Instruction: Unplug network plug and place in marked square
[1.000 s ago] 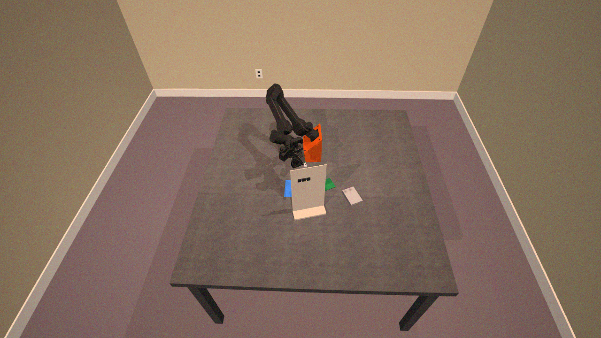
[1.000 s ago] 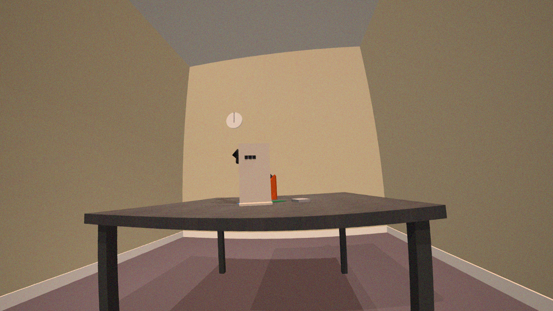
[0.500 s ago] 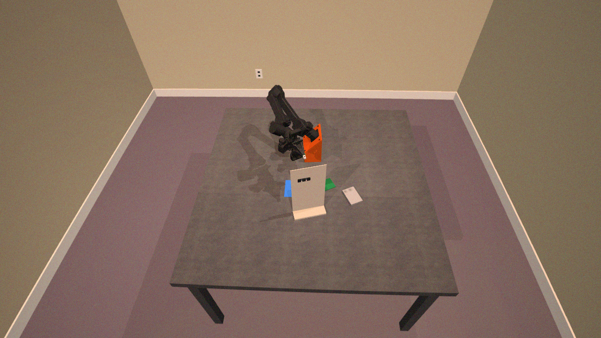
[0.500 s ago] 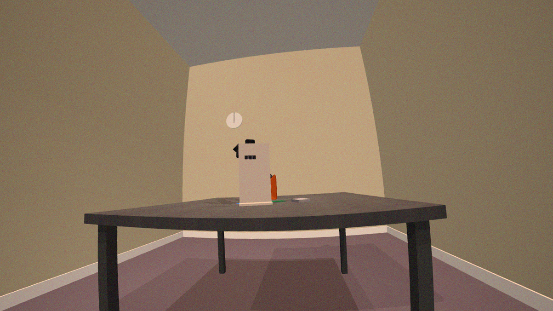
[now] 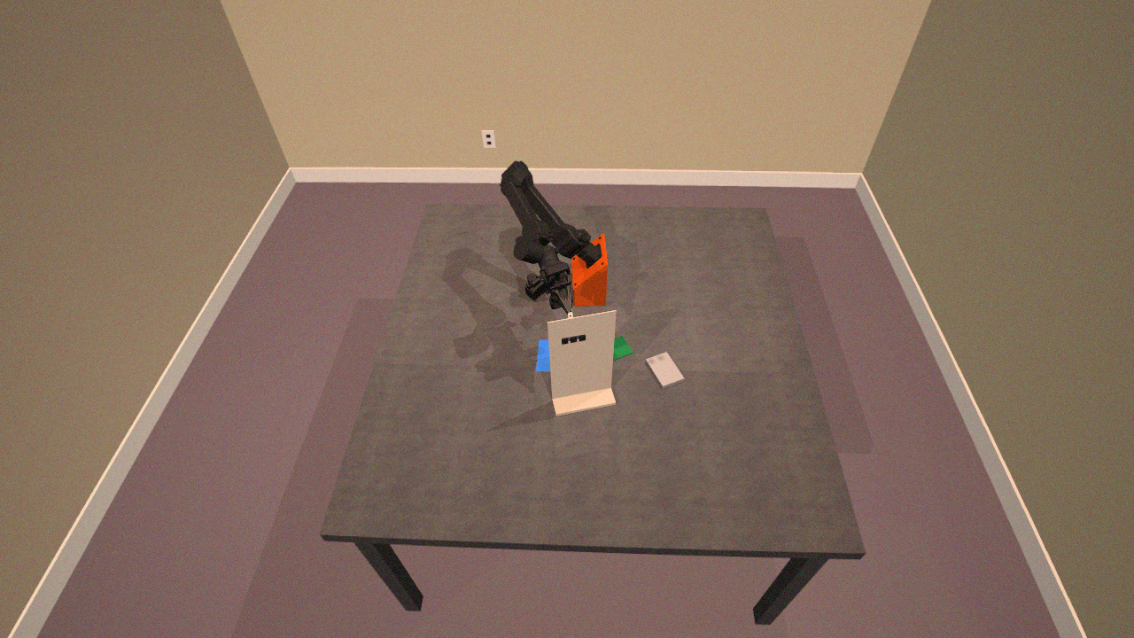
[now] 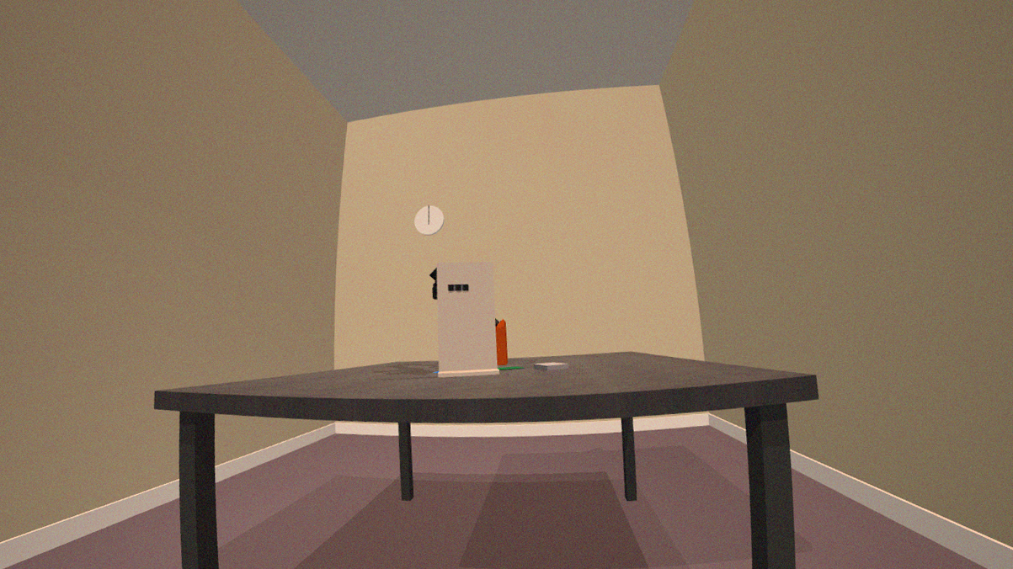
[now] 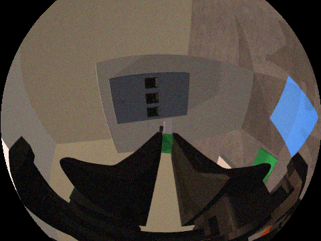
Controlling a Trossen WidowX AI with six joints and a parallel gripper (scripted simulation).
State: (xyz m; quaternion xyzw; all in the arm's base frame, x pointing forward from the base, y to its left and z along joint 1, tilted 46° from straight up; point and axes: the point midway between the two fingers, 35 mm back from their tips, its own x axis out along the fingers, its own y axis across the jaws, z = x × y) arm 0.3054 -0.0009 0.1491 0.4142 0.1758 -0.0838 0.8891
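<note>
The blue square lies 6 cm behind my gripper tip, 4 cm to the right of it and 26 cm below it. From my gripper tip the other things lie so: beige panel 9 cm ahead, 1 cm to the left, 10 cm below; then green plug 1 cm ahead.
</note>
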